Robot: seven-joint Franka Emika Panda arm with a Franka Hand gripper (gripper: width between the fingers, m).
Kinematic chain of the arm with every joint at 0, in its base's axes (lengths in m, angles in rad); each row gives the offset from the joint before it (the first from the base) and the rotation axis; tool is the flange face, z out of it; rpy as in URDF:
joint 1: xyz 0 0 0.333 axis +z
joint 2: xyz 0 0 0 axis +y
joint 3: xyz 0 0 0.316 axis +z
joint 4: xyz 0.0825 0 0 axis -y
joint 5: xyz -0.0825 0 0.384 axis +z
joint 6: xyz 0 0 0 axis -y
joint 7: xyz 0.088 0 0 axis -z
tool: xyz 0 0 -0.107 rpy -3.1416 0 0
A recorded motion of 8 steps. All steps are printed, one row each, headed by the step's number.
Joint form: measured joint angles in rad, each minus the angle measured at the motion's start. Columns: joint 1, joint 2, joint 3, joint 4, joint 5, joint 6, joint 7.
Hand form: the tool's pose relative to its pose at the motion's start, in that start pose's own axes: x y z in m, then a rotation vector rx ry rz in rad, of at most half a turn. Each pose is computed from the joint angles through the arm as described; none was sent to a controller.
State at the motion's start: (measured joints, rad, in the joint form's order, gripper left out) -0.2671 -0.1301 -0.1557 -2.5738 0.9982 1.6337 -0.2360
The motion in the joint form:
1: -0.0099 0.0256 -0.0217 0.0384 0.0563 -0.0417 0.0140
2: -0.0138 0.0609 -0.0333 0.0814 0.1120 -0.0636 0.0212
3: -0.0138 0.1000 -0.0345 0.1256 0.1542 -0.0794 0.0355
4: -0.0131 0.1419 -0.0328 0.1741 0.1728 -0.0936 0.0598
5: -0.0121 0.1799 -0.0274 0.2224 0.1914 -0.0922 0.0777
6: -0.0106 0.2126 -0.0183 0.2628 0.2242 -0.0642 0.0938
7: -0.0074 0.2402 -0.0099 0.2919 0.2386 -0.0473 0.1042
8: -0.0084 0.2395 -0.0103 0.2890 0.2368 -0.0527 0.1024
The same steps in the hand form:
1: 0.0065 -0.0096 -0.0139 0.0811 0.0025 0.0173
2: 0.0170 -0.0198 -0.0243 0.1448 0.0117 0.0249
3: 0.0285 -0.0299 -0.0298 0.1841 0.0120 0.0362
4: 0.0406 -0.0385 -0.0339 0.1970 0.0055 0.0546
5: 0.0533 -0.0482 -0.0379 0.2044 0.0125 0.0631
6: 0.0672 -0.0576 -0.0412 0.2202 0.0426 0.0729
7: 0.0776 -0.0629 -0.0403 0.2212 0.0546 0.0810
8: 0.0768 -0.0617 -0.0398 0.2214 0.0493 0.0810

